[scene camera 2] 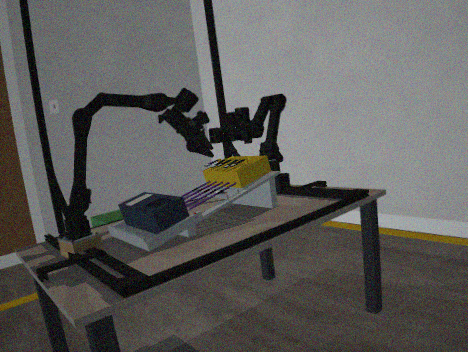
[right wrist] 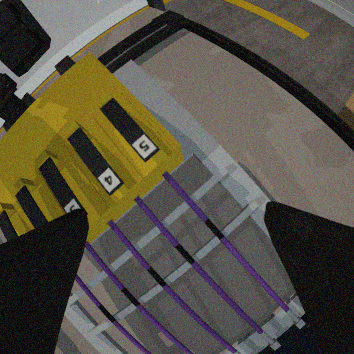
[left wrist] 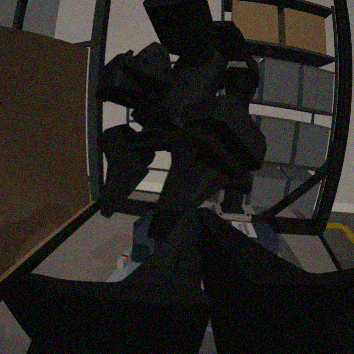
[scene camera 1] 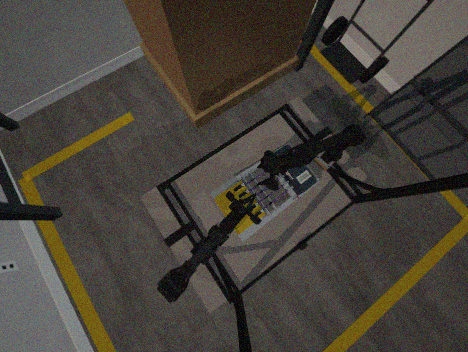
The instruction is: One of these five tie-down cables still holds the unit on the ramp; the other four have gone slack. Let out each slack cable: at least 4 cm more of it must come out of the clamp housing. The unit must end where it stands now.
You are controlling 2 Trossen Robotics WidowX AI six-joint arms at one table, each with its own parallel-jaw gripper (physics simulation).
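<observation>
A yellow clamp housing sits at the top of the grey ramp. Its black levers show in the right wrist view, two of them marked 5 and 4. Several purple cables run down to the dark blue unit. My right gripper is open and empty, just above the cables near the housing. My left gripper is shut and empty, above the housing, facing the right arm.
A tall brown box stands behind the table. A black pole rises behind the housing. A hand truck and a shelf rack are beyond. A green strip lies near the right arm's base.
</observation>
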